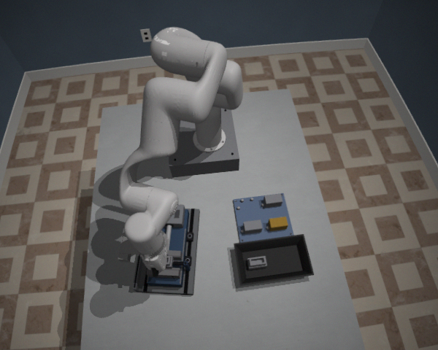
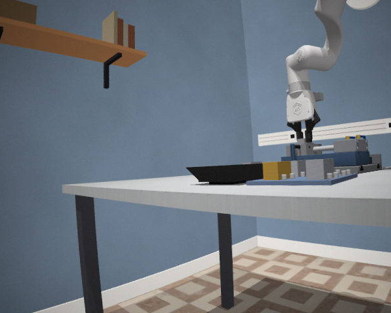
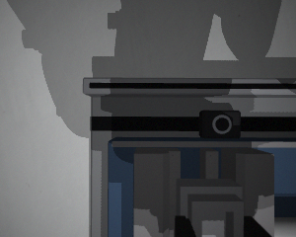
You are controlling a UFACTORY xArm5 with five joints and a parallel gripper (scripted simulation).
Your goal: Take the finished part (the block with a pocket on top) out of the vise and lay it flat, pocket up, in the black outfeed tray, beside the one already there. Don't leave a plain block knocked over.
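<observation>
My gripper is now 7 cm past the blue vise, 2 cm to the right of it and 8 cm above it. Round my hand: plain grey block (10 cm behind, 31 cm to the left, 10 cm below); then yellow block (9 cm behind, 40 cm to the left, 10 cm below); then blue fixture plate (13 cm behind, 35 cm to the left, 12 cm below).
</observation>
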